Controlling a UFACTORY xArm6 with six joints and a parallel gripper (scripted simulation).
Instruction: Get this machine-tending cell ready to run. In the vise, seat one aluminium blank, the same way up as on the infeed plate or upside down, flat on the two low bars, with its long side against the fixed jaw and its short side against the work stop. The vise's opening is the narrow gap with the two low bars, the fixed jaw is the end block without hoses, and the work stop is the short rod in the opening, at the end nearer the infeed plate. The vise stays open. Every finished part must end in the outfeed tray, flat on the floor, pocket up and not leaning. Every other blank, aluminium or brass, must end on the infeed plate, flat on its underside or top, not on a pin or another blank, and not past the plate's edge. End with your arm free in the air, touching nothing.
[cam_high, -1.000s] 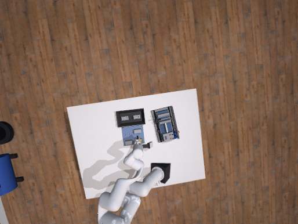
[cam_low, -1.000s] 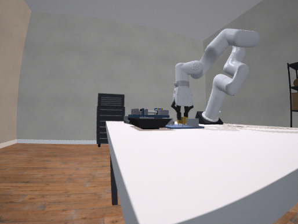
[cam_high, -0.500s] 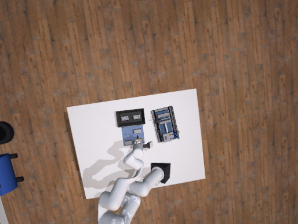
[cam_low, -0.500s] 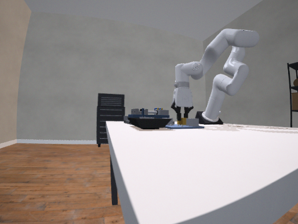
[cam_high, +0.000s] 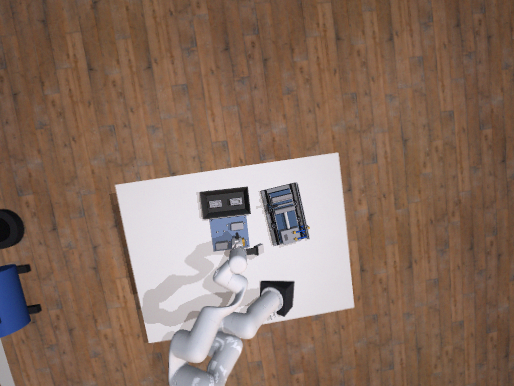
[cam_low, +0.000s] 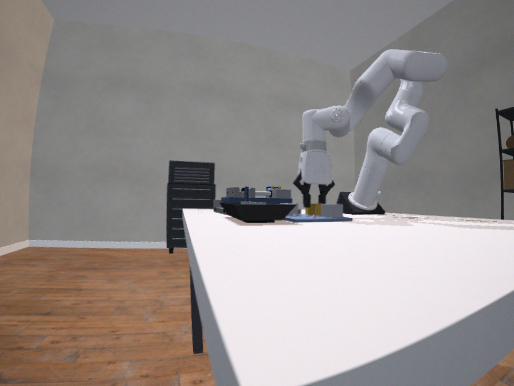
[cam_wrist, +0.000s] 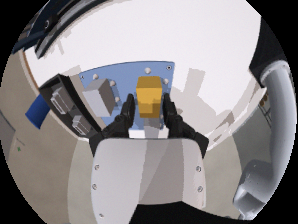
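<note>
The brass blank lies 20 mm below my hand. The rest, counted from my hand: vise: 260 mm to the right, 70 mm ahead, 10 mm below.
</note>
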